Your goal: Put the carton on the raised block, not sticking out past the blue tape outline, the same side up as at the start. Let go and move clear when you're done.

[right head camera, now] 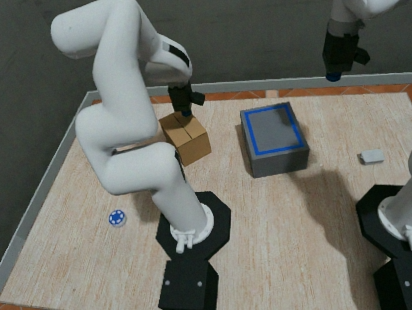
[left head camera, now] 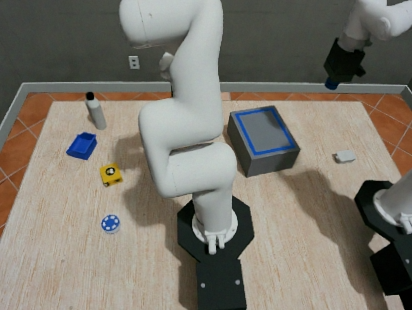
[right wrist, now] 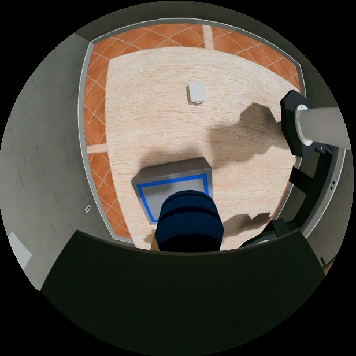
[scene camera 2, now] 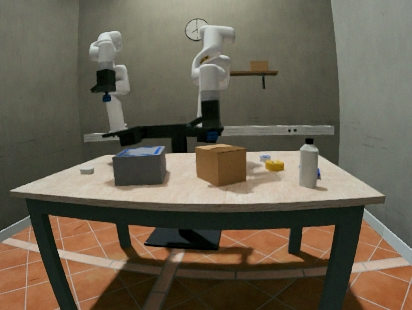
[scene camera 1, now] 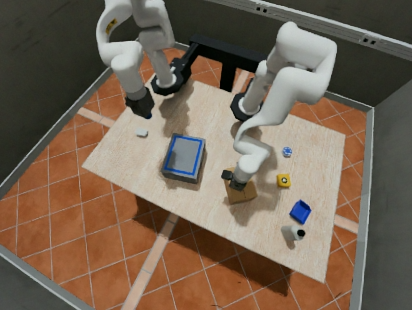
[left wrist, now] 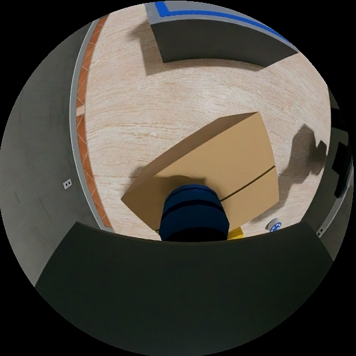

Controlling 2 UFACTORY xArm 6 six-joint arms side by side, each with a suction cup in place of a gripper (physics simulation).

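Places are measured from the left arm's base along level axes (x back, y left, z down), in centimetres.
Pixels of known places: left hand, its tool point: (right head camera: 186, 112) (scene camera 2: 212, 139); right hand, its tool point: (right head camera: 332, 77) (left head camera: 330, 86) (scene camera 2: 107, 101); left arm's base, origin of its link: (right head camera: 192, 223) (left head camera: 214, 223) (scene camera 1: 248, 106); right arm's base, origin of its link: (right head camera: 403, 218) (left head camera: 392, 208) (scene camera 1: 166, 80).
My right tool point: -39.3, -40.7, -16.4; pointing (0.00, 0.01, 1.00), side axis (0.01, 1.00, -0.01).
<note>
For each thing: its middle in the pictures, then the offset to it from my right tool point, as dx, dy, dz. "spot": a spot on its surface instead.
- brown carton, middle of its body: (scene camera 2: 220, 163) (right head camera: 185, 136) (scene camera 1: 238, 185) -4.7, +52.0, +29.2
- grey raised block, middle of its body: (right head camera: 272, 138) (left head camera: 261, 139) (scene camera 2: 141, 164) (scene camera 1: 184, 158) -2.2, +17.2, +29.7
- blue tape outline, a spot on its surface: (right head camera: 280, 150) (left head camera: 275, 150) spot: +8.2, +14.8, +23.8
- grey-white bottle, middle of its body: (scene camera 2: 308, 162) (left head camera: 94, 110) (scene camera 1: 293, 232) -17.5, +85.4, +27.0
- blue tray, middle of its body: (left head camera: 81, 145) (scene camera 1: 300, 211) -3.9, +89.9, +33.2
- yellow box, middle of its body: (left head camera: 111, 174) (scene camera 2: 274, 165) (scene camera 1: 283, 180) +10.2, +76.5, +33.9
- blue-white disc, middle of its body: (left head camera: 111, 224) (right head camera: 117, 218) (scene camera 1: 286, 151) +30.2, +74.0, +34.3
- small white box, middle of its body: (right head camera: 371, 157) (left head camera: 344, 157) (scene camera 2: 87, 170) (scene camera 1: 142, 132) +4.3, -18.6, +34.2
The brown carton (right head camera: 194, 149) (scene camera 1: 243, 196) (scene camera 2: 220, 165) (left wrist: 235, 150) stands on the table with its seamed face up, beside the grey raised block (left head camera: 262, 129) (right head camera: 274, 129) (scene camera 1: 184, 155) (scene camera 2: 140, 168) (left wrist: 215, 42). The left arm hides the carton in the left head view. The blue tape outline (left head camera: 275, 150) (right head camera: 280, 150) runs around the block's top, which is bare. My left suction cup (right head camera: 186, 114) (scene camera 2: 212, 136) (left wrist: 195, 212) points down just above the carton's top, with a small gap, and is open. My right suction cup (left head camera: 331, 84) (right head camera: 333, 77) (scene camera 1: 149, 116) (scene camera 2: 106, 98) (right wrist: 189, 220) hangs high, empty and open.
A grey-white bottle (left head camera: 96, 112) (scene camera 2: 308, 166), a blue tray (left head camera: 82, 146) (scene camera 1: 300, 212), a yellow box (left head camera: 111, 174) (scene camera 1: 283, 181) and a blue-white disc (left head camera: 110, 223) (right head camera: 117, 218) lie on the left arm's side. A small white box (left head camera: 345, 156) (right wrist: 196, 92) lies beyond the block.
</note>
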